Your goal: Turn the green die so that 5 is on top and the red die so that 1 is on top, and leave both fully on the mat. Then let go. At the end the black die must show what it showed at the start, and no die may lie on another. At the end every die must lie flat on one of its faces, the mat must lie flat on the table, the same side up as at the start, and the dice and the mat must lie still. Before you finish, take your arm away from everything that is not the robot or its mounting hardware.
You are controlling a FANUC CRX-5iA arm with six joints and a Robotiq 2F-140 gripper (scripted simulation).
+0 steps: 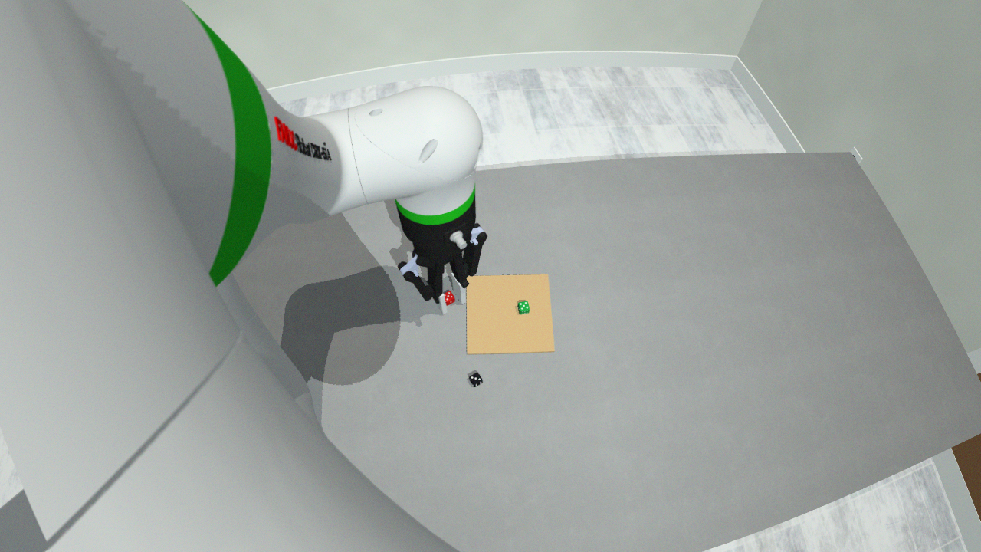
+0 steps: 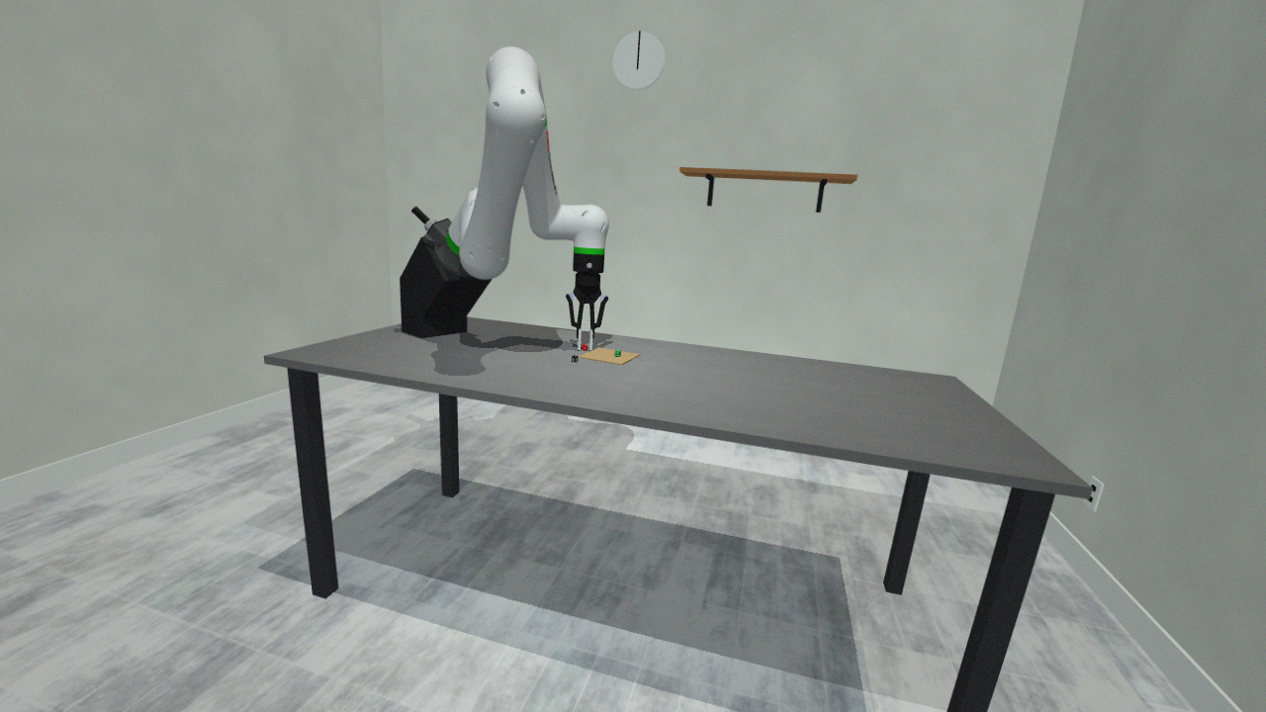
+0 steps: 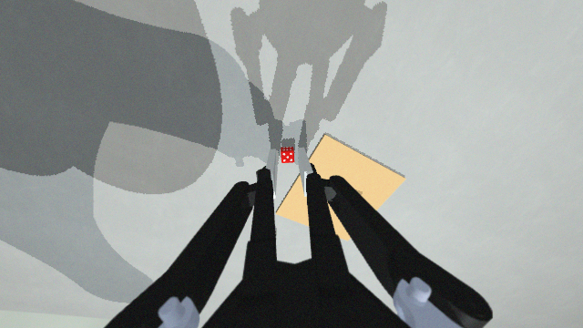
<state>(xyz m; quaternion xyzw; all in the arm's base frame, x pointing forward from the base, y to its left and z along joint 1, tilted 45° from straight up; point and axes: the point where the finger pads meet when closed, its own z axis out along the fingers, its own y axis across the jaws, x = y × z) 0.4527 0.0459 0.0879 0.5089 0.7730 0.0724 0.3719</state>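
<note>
Now: hand 3 cm above the red die and 1 cm to the right of it. From my hand the other things lie so: green die: 11 cm ahead, 5 cm to the right, 2 cm below; then tan mat: 9 cm ahead, 5 cm to the right, 3 cm below; then black die: 14 cm to the right, 3 cm below.
</note>
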